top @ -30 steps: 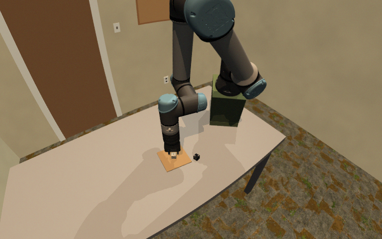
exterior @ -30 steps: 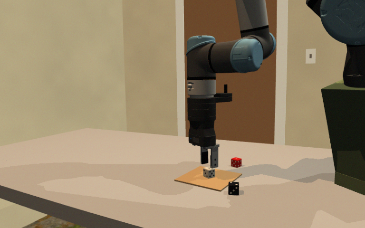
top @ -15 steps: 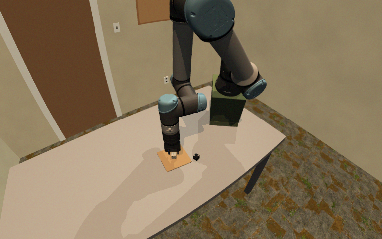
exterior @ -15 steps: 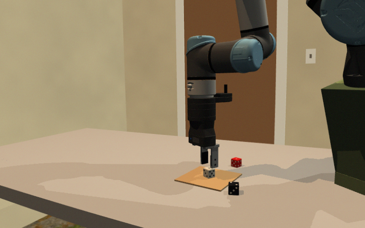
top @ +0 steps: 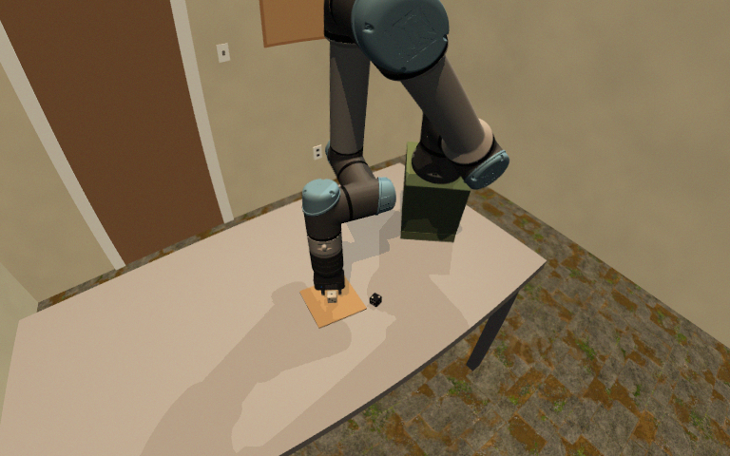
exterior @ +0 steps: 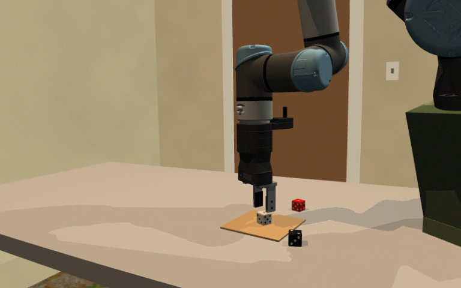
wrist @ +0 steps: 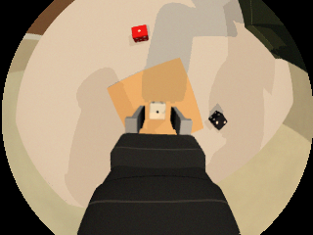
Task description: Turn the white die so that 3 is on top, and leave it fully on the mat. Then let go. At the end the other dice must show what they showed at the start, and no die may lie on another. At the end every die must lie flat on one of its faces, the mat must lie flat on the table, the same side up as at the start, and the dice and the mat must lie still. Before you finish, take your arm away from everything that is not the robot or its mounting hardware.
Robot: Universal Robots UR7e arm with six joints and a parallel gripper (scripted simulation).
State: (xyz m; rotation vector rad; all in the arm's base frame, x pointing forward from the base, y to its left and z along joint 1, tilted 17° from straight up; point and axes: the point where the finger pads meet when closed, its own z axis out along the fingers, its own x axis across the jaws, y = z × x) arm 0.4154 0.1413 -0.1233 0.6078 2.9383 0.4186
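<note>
My gripper is now 4 cm above the white die. From my hand the other things lie so: orange mat 5 cm below; black die 10 cm behind, 6 cm to the left, 4 cm below; red die 14 cm to the right, 4 cm below, 2 cm behind.
</note>
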